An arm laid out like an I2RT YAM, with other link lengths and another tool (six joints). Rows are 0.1 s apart.
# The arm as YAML. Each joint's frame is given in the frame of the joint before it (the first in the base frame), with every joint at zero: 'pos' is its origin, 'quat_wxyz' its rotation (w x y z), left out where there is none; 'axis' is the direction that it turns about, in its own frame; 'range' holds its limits. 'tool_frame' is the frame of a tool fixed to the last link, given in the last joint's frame.
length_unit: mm
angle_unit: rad
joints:
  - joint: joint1
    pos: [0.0, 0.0, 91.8]
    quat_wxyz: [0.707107, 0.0, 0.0, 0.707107]
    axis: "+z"
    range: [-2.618, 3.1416]
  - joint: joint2
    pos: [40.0, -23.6, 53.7]
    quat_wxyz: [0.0, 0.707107, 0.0, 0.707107]
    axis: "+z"
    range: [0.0, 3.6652]
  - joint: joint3
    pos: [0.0, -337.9, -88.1]
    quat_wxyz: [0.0, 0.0, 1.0, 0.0]
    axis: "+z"
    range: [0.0, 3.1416]
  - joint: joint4
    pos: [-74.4, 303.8, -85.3]
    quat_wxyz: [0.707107, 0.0, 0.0, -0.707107]
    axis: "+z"
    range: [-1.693, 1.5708]
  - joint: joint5
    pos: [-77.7, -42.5, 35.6]
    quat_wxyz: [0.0, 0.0, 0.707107, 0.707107]
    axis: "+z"
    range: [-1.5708, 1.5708]
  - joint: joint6
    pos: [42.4, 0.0, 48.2]
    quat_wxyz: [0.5, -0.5, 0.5, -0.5]
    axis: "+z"
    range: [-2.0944, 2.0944]
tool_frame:
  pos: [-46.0, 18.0, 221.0]
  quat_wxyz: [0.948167, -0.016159, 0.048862, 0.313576]
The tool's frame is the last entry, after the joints.
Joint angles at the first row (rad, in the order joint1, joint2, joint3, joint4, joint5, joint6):
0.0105, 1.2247, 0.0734, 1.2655, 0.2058, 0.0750
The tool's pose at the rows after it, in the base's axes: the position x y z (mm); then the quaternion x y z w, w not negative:
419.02, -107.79, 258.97, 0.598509, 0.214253, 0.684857, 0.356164
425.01, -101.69, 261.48, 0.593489, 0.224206, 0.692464, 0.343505
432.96, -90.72, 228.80, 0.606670, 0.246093, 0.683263, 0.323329
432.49, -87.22, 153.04, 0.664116, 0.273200, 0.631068, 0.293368
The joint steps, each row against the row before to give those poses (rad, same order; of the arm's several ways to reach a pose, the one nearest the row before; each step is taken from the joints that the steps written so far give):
-0.0561, 0.0248, -0.0202, 0.0549, -0.0408, 0.0251
-0.0156, 0.0027, 0.0099, -0.0049, -0.0519, 0.0080
0.0034, 0.1473, -0.0244, 0.1187, -0.0385, -0.0007
0.0023, 0.1735, -0.0316, 0.0304, -0.0096, 0.0007

